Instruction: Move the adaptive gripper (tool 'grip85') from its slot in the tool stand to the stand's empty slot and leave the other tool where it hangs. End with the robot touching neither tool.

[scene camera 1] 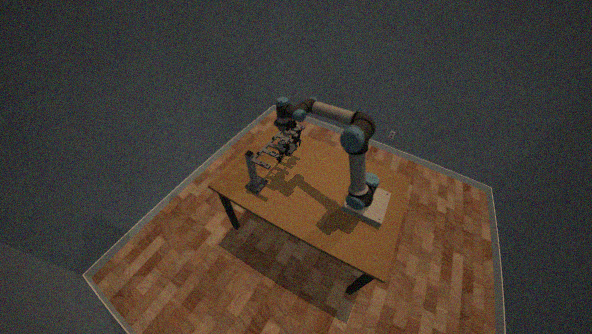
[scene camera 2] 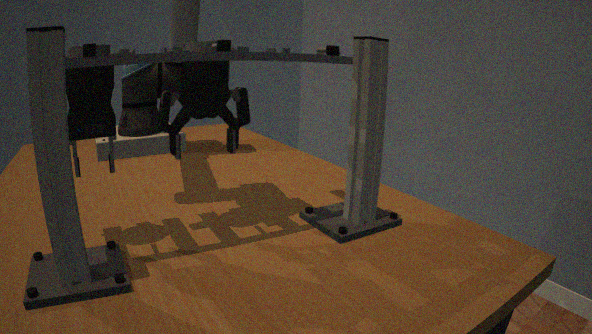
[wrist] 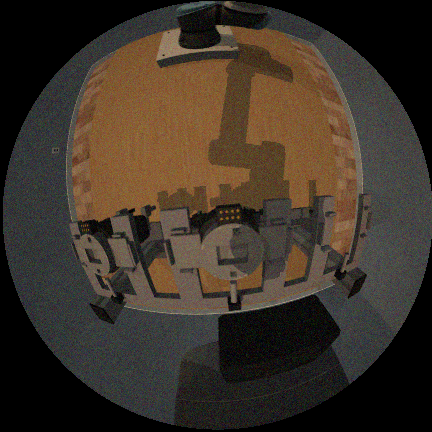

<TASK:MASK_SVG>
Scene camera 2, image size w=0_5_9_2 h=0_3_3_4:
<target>parallel gripper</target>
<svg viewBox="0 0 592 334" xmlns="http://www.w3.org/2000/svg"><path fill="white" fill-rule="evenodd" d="M114 65L65 69L66 94L70 107L67 115L69 142L73 149L76 178L81 177L76 140L108 137L110 173L115 173L113 140L117 140L116 117L111 106L112 91L114 89ZM83 46L68 47L68 56L65 56L65 59L83 57ZM96 45L96 56L120 55L120 52L110 53L110 45Z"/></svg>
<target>adaptive gripper tool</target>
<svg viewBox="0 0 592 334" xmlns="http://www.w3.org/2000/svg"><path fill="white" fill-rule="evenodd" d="M229 60L181 62L181 88L179 93L168 91L161 93L157 126L162 132L169 133L170 152L175 159L181 159L179 132L191 117L203 119L206 117L216 118L219 115L229 126L227 128L227 151L235 153L236 149L238 149L239 128L250 123L248 91L243 87L229 90ZM178 99L183 107L170 125L168 124L170 106L173 106ZM230 97L236 101L237 118L233 116L226 106ZM182 50L182 52L217 52L217 49L212 49L212 45L216 44L217 41L186 42L186 48Z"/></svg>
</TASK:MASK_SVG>
